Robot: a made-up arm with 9 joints. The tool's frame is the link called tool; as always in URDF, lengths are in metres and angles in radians. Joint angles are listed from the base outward. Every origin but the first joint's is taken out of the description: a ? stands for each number. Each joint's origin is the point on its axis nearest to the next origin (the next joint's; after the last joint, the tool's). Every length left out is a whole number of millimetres.
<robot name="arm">
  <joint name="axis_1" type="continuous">
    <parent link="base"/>
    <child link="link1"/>
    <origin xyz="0.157 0 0.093" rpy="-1.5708 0 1.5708"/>
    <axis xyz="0 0 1"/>
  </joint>
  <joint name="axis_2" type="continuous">
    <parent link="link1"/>
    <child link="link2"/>
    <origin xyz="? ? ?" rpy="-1.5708 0 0"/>
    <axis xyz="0 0 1"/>
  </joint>
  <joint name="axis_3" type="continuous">
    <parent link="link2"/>
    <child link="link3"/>
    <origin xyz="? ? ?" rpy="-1.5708 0 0"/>
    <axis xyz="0 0 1"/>
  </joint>
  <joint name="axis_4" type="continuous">
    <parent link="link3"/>
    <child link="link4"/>
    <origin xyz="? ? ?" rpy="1.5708 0 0"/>
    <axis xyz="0 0 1"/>
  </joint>
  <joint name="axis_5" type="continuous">
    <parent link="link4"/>
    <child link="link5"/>
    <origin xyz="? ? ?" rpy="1.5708 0 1.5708"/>
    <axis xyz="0 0 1"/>
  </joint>
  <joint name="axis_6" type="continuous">
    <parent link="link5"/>
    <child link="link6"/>
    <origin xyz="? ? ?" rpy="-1.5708 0 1.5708"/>
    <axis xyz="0 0 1"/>
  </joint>
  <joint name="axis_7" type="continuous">
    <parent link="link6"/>
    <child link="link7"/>
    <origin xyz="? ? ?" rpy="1.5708 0 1.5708"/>
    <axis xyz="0 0 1"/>
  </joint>
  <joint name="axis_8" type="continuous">
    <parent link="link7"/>
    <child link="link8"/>
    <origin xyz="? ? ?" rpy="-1.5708 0 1.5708"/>
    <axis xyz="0 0 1"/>
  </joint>
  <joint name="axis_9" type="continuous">
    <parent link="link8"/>
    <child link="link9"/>
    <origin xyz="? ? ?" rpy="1.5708 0 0"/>
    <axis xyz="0 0 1"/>
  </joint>
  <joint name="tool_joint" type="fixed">
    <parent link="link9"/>
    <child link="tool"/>
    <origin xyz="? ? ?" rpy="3.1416 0 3.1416"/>
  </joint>
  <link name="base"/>
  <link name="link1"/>
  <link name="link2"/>
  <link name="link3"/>
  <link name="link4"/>
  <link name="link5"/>
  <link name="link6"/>
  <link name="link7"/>
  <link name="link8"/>
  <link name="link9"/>
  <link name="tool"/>
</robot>
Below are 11 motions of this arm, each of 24 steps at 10 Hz.
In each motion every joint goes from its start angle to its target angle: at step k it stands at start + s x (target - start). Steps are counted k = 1, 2, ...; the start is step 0. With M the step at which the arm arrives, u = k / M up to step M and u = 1 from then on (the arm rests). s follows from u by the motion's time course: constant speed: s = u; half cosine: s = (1 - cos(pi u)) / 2; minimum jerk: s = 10 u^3 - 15 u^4 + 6 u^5.
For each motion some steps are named. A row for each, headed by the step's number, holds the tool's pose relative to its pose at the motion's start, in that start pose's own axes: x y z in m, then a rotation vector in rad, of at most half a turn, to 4 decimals.
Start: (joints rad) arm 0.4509 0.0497 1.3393 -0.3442 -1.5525 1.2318 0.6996 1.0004 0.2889
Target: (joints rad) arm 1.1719 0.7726 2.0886 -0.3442 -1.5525 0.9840 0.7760 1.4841 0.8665
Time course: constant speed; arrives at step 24
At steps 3, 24:
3: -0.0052 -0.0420 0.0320 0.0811 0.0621 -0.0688
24: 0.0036 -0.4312 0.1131 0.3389 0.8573 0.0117

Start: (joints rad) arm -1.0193 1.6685 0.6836 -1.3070 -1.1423 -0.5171 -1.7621 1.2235 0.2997
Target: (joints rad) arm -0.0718 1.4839 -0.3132 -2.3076 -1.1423 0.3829 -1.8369 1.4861 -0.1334
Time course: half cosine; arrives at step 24
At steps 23, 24:
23: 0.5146 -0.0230 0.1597 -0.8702 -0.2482 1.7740
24: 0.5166 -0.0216 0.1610 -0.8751 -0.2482 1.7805

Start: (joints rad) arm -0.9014 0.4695 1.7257 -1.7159 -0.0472 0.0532 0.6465 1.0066 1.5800
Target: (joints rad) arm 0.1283 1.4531 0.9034 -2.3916 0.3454 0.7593 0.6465 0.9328 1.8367
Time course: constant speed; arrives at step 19
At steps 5, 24:
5: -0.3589 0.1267 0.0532 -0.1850 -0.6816 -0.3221
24: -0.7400 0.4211 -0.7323 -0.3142 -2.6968 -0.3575

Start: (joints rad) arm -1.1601 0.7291 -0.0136 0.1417 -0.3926 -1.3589 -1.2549 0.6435 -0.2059
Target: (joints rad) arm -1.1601 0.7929 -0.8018 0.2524 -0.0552 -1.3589 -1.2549 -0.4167 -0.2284
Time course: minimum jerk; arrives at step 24
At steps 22, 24:
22: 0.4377 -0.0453 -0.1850 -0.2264 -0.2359 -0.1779
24: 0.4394 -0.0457 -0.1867 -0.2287 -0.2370 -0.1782

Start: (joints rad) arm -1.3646 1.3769 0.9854 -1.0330 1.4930 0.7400 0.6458 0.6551 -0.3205
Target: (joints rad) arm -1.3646 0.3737 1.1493 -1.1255 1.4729 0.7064 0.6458 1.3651 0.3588
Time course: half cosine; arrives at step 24
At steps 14, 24:
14: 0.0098 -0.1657 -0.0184 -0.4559 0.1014 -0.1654
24: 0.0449 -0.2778 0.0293 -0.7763 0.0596 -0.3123

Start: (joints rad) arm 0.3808 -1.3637 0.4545 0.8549 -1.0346 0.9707 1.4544 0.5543 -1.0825
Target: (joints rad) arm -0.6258 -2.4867 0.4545 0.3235 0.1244 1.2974 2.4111 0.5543 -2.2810
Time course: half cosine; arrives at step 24
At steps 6, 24:
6: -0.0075 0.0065 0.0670 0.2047 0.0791 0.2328
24: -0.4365 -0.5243 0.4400 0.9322 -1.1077 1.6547

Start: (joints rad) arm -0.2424 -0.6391 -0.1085 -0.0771 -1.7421 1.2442 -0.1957 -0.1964 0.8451
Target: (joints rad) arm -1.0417 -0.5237 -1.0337 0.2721 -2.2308 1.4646 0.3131 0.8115 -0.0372
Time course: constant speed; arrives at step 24
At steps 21, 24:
21: -0.1758 -0.0189 0.0130 -0.3950 -0.0120 -0.3781
24: -0.1950 0.0054 -0.0029 -0.3435 -0.0075 -0.4138

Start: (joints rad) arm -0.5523 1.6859 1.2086 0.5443 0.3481 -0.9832 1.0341 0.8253 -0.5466
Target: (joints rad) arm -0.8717 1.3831 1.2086 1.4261 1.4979 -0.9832 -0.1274 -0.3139 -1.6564
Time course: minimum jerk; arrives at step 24
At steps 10, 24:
10: 0.0308 -0.0026 0.0627 -0.0698 -0.3863 0.2642
24: 0.0294 -0.1178 0.0886 -0.4815 -1.0823 0.6669

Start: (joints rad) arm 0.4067 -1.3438 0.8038 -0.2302 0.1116 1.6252 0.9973 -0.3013 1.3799
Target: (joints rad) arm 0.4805 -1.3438 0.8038 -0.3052 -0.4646 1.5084 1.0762 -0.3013 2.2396
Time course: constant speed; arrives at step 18
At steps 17, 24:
17: 0.0774 -0.2365 0.0177 -0.0638 -0.1201 -1.3767
24: 0.0722 -0.2503 0.0195 -0.0648 -0.1282 -1.4579

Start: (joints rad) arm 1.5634 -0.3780 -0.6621 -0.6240 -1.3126 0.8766 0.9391 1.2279 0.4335
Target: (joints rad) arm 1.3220 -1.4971 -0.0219 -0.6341 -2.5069 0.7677 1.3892 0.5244 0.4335
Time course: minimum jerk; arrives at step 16
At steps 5, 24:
5: 0.0497 -0.0978 0.0751 0.4980 0.1084 0.1212
24: 0.4124 -0.2992 -0.0753 2.0684 1.4575 -0.4083

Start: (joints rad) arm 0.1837 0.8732 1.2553 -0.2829 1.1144 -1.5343 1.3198 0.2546 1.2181
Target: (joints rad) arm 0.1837 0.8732 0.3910 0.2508 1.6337 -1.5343 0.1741 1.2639 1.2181
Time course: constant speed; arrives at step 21
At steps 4, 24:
4: -0.0072 -0.0321 -0.0613 -0.0957 0.1893 0.1322
24: 0.0054 -0.0916 -0.3465 -0.3222 0.4123 0.9869

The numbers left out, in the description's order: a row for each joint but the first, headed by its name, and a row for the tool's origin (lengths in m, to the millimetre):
axis_2: 0.02 -0.008 0
axis_3: -0.072 -0.002 0
axis_4: -0.039 0.382 0
axis_5: 0.045 0.163 0
axis_6: 0.003 -0.052 0
axis_7: -0.305 0.092 0
axis_8: -0.045 -0.042 0
axis_9: 0.077 -0.154 0
tool: -0.115 0.119 0

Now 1 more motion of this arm.
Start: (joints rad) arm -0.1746 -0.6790 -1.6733 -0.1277 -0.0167 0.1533 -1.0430 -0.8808 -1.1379
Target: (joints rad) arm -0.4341 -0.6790 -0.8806 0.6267 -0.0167 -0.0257 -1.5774 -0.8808 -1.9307
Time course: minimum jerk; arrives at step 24
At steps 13, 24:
13: -0.2592 0.2631 0.1392 -0.5625 -0.1514 0.0464
24: -0.3679 0.5086 0.0808 -0.9989 -0.0722 0.0579

